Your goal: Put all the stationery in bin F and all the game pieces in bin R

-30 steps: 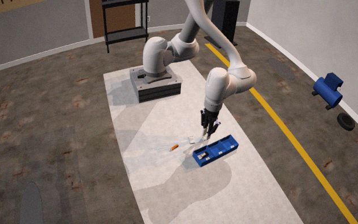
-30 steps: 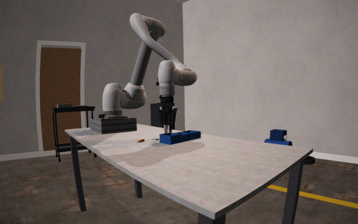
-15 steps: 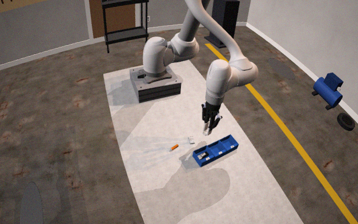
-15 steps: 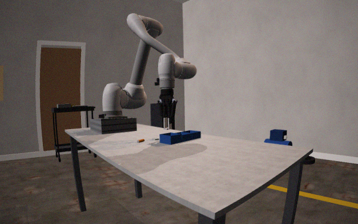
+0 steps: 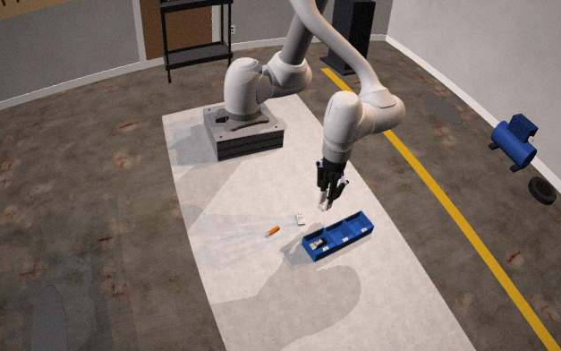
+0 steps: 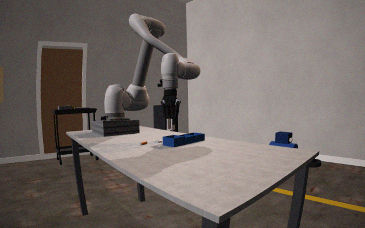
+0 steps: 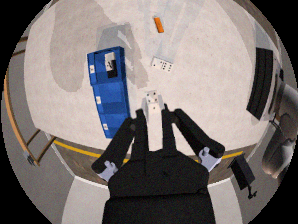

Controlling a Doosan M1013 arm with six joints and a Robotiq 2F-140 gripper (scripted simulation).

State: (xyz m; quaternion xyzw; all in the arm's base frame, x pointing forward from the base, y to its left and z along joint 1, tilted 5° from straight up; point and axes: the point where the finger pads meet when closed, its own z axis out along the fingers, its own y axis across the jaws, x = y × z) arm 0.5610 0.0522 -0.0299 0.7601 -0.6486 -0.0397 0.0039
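The orange cylinder lies 190 mm to the right of my hand, 90 mm below it and 20 mm behind it. Round my hand: grey-white piece: 100 mm ahead, 90 mm to the right, 70 mm below; then white domino tile: 30 mm below; then black piece: 100 mm ahead, 90 mm to the right, 80 mm below.
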